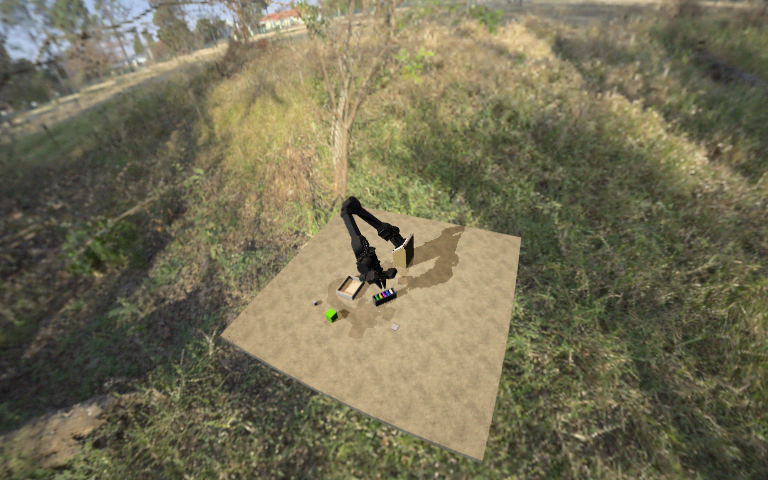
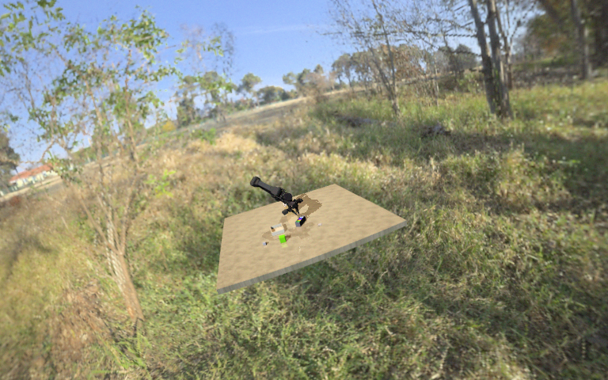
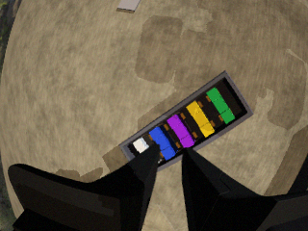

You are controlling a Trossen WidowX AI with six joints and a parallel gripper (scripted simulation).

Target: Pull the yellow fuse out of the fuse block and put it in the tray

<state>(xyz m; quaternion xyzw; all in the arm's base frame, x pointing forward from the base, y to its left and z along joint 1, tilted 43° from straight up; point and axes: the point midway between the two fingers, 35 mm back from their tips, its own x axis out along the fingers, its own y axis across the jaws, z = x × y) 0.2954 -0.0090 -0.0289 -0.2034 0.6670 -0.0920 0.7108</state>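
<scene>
The yellow fuse is 50 mm below my gripper tip, 20 mm ahead of it and 10 mm to the right of it. The rest, counted from my gripper tip: tray (200 mm to the right, 70 mm below).
</scene>
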